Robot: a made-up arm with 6 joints. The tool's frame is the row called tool.
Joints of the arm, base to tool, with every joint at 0 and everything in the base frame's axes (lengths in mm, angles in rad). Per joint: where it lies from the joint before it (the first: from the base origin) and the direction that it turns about. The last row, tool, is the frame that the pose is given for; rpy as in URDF.
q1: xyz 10 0 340 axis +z
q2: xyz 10 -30 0 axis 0.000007 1 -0.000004
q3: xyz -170 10 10 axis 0.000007 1 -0.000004
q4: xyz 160 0 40 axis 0.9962 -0.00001 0.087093
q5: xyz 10 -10 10 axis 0.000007 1 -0.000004
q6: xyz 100 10 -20 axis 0.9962 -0.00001 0.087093
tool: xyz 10 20 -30 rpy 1.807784 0.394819 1.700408
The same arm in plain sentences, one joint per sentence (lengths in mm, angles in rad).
The arm has six revolute joints in a row. What follows holds with every joint at zero, and every direction is one of the base frame's. Joint 1 lies 10 mm along +x and 340 mm along +z from the base frame's origin and turns about +z. Joint 2 lies 10 mm along +x and 30 mm along -y from joint 1 and turns about +y. Joint 3 lies 170 mm along -x and 10 mm along +y and 10 mm along +z from joint 2 and turns about +y. Joint 4 lies 160 mm along +x and 40 mm along +z from joint 3 and turns about the direction (0.9962, 0, 0.0871). Joint 5 lies 10 mm along +x and 10 mm along -y and 10 mm along +z from joint 4 and turns about +y. Joint 6 lies 100 mm along +x and 10 mm along +y and 20 mm along -z from joint 5 and turns about the direction (0.9962, 0, 0.0871). The tool frame, which is the frame that the pose is given for, lies 10 mm along +x and 20 mm along +y and 30 mm along -z from joint 6; its axes are the base frame's turned by roll 1.8078, pitch 0.3948 and yaw 1.7004 rad (as in URDF: about the fixed x, then y, then z).
